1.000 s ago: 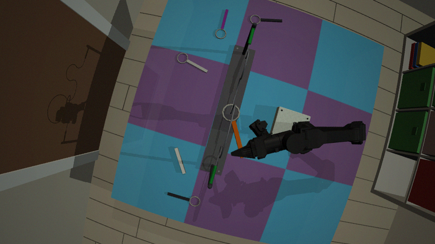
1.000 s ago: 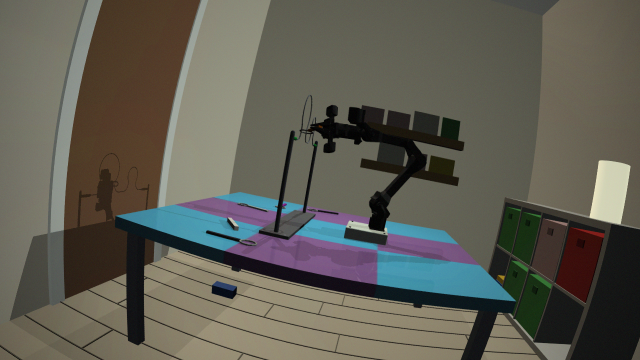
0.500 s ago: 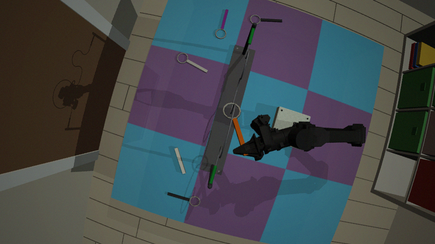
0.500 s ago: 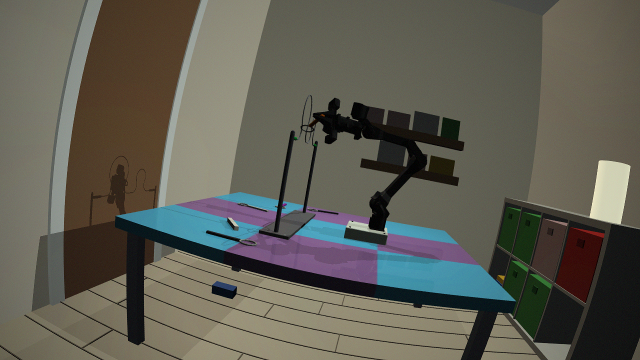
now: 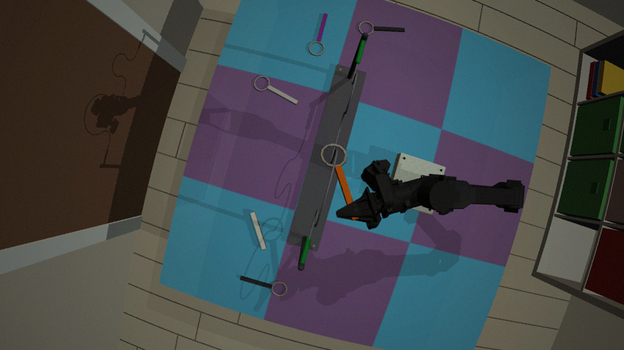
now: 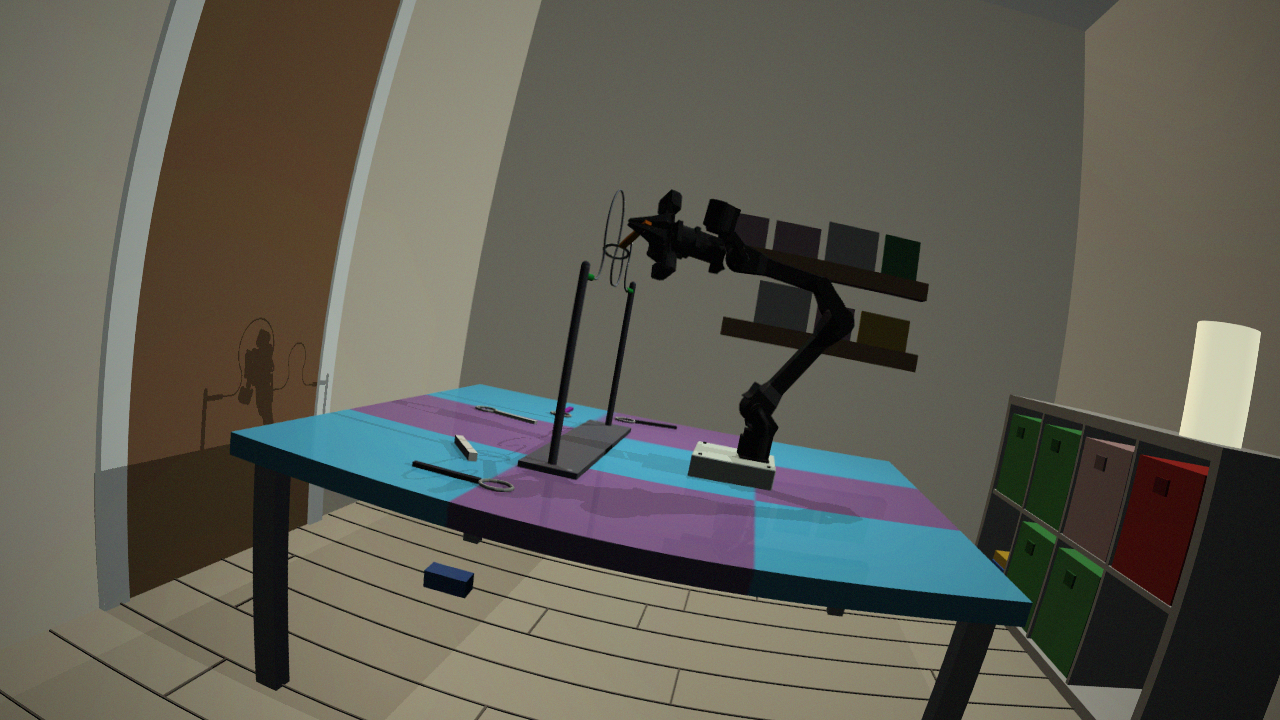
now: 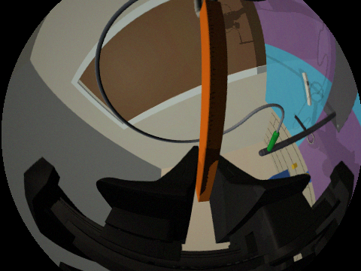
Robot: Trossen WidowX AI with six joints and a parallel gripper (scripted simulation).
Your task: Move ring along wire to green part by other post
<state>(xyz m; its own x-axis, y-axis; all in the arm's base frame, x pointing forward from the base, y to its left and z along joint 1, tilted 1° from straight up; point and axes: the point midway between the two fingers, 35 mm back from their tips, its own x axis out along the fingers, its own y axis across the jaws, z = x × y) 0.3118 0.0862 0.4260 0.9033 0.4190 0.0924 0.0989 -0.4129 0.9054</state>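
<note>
The orange-handled ring is 10 mm ahead of my gripper tip, 80 mm to the right of it and 40 mm below it. Round my gripper tip: white bar (210 mm ahead, 170 mm to the left, 470 mm below).
</note>
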